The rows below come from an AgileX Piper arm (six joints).
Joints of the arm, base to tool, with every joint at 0 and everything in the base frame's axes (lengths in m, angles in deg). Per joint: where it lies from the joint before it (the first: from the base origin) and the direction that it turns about. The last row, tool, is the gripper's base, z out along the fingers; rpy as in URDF.
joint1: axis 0 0 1 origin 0.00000 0.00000 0.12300
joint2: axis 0 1 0 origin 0.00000 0.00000 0.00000
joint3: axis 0 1 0 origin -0.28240 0.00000 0.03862
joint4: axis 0.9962 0 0.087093 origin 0.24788 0.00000 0.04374
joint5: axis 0 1 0 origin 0.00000 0.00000 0.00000
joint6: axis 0.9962 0 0.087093 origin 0.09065 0.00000 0.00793
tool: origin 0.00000 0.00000 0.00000 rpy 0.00 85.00 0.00
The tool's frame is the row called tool.
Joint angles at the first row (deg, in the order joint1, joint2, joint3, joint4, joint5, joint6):
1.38 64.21 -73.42 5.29 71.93 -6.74
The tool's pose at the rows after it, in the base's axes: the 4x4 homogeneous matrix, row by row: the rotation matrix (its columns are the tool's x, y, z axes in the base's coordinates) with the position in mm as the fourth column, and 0 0 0 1 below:
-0.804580, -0.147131, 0.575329, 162.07; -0.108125, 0.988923, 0.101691, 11.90; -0.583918, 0.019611, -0.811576, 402.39; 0, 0, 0, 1
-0.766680, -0.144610, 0.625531, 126.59; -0.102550, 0.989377, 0.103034, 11.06; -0.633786, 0.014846, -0.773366, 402.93; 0, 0, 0, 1
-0.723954, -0.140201, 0.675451, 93.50; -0.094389, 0.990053, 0.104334, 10.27; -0.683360, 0.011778, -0.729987, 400.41; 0, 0, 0, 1
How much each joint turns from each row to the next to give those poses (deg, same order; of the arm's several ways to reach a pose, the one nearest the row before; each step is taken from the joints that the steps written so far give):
0.00 -7.54 4.32 0.00 0.13 0.00
0.01 -7.61 3.71 0.00 0.27 0.29
0.00 -7.37 3.36 0.00 0.20 0.43

